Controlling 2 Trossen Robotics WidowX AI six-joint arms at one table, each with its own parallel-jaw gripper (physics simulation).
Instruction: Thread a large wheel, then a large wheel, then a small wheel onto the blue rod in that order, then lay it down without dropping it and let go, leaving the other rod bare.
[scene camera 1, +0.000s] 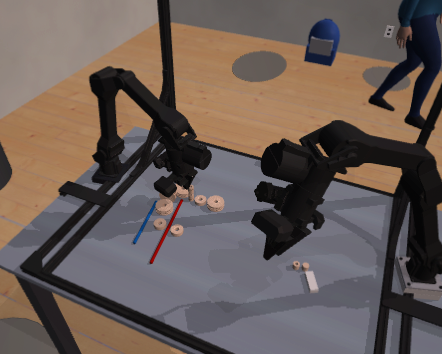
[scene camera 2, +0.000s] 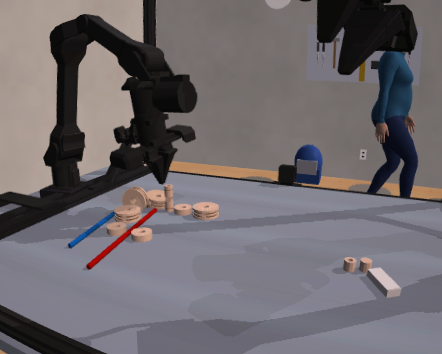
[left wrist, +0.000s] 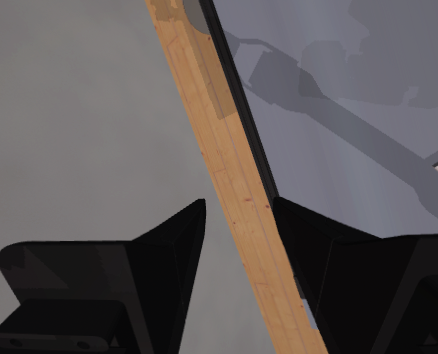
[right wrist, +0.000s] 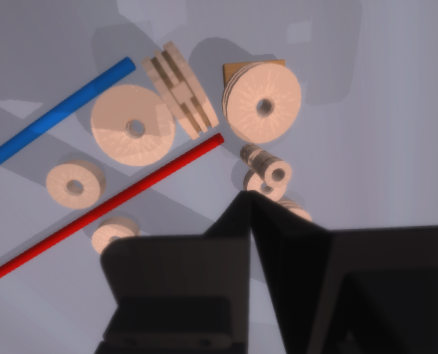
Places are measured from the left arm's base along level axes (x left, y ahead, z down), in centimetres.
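Pixels of known places: left gripper, fingertip midpoint: (scene camera 1: 271, 256) (scene camera 2: 334, 58) (left wrist: 239, 205); right gripper, fingertip midpoint: (scene camera 1: 187, 188) (scene camera 2: 162, 183) (right wrist: 247, 197); left arm's base, origin of the base link: (scene camera 1: 420, 272); right arm's base, origin of the base link: (scene camera 1: 111, 170) (scene camera 2: 66, 185).
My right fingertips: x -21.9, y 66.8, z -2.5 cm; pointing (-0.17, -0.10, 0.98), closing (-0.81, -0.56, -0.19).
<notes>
Ahead of a thing's pixels: the offset from my right fingertips to its top centre.
The blue rod @(dz +6.0, dx +9.4, dy +11.5 cm) (scene camera 1: 144, 223) (scene camera 2: 91, 230) (right wrist: 65, 110) and red rod @(dz +6.0, dx +11.7, dy +4.1 cm) (scene camera 1: 166, 231) (scene camera 2: 121, 239) (right wrist: 110, 204) lie bare. A large wheel @(dz +4.9, dx +3.2, dy +7.0 cm) (scene camera 2: 127, 215) (right wrist: 112, 117) lies flat between their far ends; another large wheel @(dz +1.4, dx -0.8, dy +6.5 cm) (scene camera 2: 134, 198) (right wrist: 182, 92) stands on edge beside it. A third @(dz +3.7, dx -5.0, dy +2.5 cm) (scene camera 2: 157, 199) (right wrist: 282, 100) rests tilted on a wooden piece; a fourth @(dz +4.9, dx -0.5, dy -9.1 cm) (scene camera 1: 215, 203) (scene camera 2: 205, 212) lies flat. Small wheels @(dz +5.7, dx +10.3, dy +6.8 cm) (scene camera 2: 116, 230) @(dz +5.7, dx +12.1, dy +1.2 cm) (scene camera 2: 141, 236) (right wrist: 60, 186) lie either side of the red rod. My right gripper (scene camera 2: 161, 181) (right wrist: 247, 197) is shut and empty, just above the parts. My left gripper (left wrist: 239, 205) is open, empty, high and far from them.
An upright column of narrow cylinders @(dz +1.1, dx -2.3, dy -0.8 cm) (scene camera 2: 169, 200) (right wrist: 260, 161) stands near the right gripper, beside another small wheel @(dz +5.7, dx -1.6, dy -4.0 cm) (scene camera 1: 200, 200) (scene camera 2: 183, 210). Two small cylinders @(dz +5.2, dx +20.9, dy -36.9 cm) (scene camera 1: 305, 267) @(dz +5.2, dx +20.8, dy -34.3 cm) (scene camera 2: 349, 265) and a white block @(dz +5.7, dx +25.5, dy -38.3 cm) (scene camera 1: 311, 282) (scene camera 2: 383, 282) lie below the left gripper in scene camera 1.
</notes>
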